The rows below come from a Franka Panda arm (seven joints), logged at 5 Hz.
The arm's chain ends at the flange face. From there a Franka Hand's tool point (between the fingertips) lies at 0.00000 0.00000 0.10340 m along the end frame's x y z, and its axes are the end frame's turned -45 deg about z.
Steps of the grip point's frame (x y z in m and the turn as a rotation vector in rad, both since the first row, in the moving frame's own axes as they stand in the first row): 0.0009 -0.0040 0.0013 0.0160 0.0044 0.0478; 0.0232 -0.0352 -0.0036 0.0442 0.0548 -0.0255; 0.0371 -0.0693 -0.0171 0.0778 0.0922 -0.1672; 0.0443 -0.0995 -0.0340 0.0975 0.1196 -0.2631; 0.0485 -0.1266 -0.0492 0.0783 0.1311 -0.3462; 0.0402 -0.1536 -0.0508 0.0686 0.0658 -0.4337; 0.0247 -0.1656 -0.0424 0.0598 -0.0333 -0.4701; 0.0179 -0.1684 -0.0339 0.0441 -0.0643 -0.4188; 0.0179 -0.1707 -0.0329 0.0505 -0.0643 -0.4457; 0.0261 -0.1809 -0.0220 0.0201 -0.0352 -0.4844
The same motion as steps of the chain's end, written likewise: -0.0014 -0.0020 0.0013 0.0144 -0.0082 0.0478; -0.0092 -0.0341 -0.0033 0.0700 0.0075 -0.0255; -0.0228 -0.0628 -0.0164 0.1202 0.0102 -0.1672; -0.0386 -0.0858 -0.0328 0.1535 0.0156 -0.2631; -0.0564 -0.1082 -0.0480 0.1481 0.0373 -0.3462; -0.0779 -0.1276 -0.0503 0.0950 -0.0020 -0.4337; -0.0926 -0.1343 -0.0422 0.0187 -0.0658 -0.4701; -0.0990 -0.1348 -0.0336 -0.0143 -0.0767 -0.4188; -0.1002 -0.1362 -0.0326 -0.0098 -0.0812 -0.4457; -0.1058 -0.1484 -0.0219 -0.0107 -0.0391 -0.4844
